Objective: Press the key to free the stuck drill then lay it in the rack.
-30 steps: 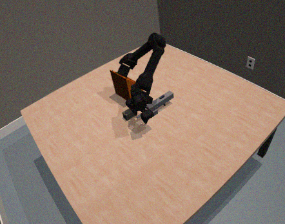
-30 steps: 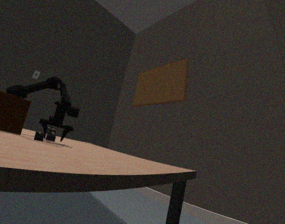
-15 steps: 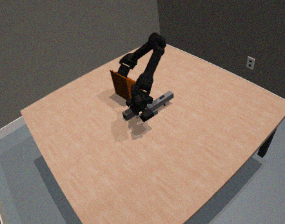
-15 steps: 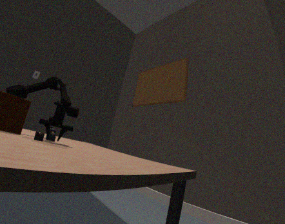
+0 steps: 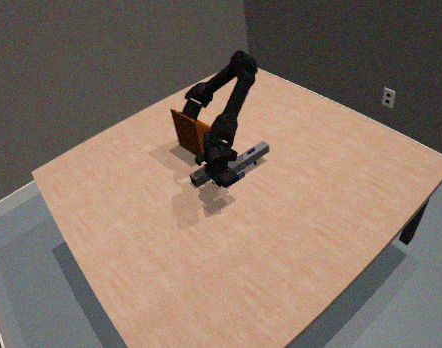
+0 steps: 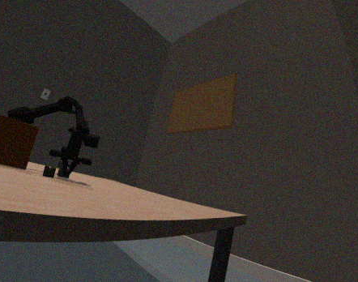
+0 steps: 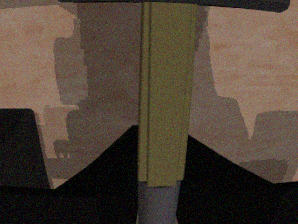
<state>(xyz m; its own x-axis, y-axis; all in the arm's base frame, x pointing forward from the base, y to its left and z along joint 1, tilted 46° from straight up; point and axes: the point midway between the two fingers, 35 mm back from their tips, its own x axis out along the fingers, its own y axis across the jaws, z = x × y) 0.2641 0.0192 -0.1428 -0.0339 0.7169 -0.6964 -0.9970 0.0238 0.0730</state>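
My gripper tip is 40 mm to the right of the drill and 40 mm below it.
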